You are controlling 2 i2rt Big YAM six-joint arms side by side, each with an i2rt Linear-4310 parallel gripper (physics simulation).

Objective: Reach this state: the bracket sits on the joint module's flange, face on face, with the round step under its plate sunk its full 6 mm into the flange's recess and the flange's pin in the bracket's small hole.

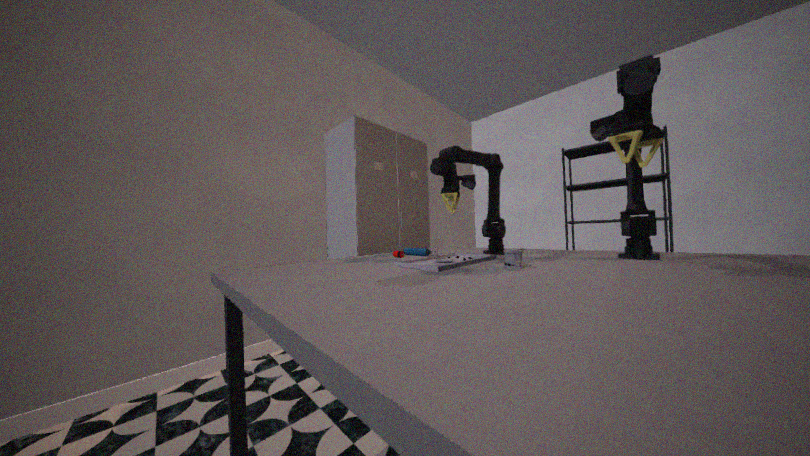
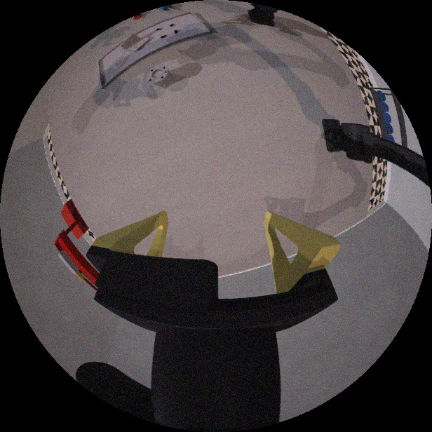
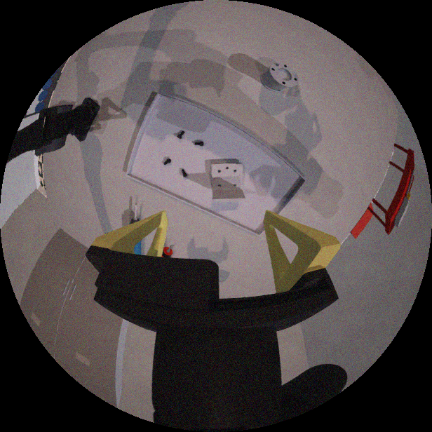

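The bracket, a small pale angled piece with several holes in its plate, lies in the shallow tray. The joint module is a short pale cylinder standing on the table outside the tray, its flange with dark holes facing up. The pin and recess are too small to tell. My right gripper is open and empty, high above the tray area. My left gripper is open and empty, high above the table and far from both parts.
Several small black screws lie in the tray. A blue tool and a red tool lie beside the tray. A cabinet and a shelf rack stand behind. A red object shows past the table's edge.
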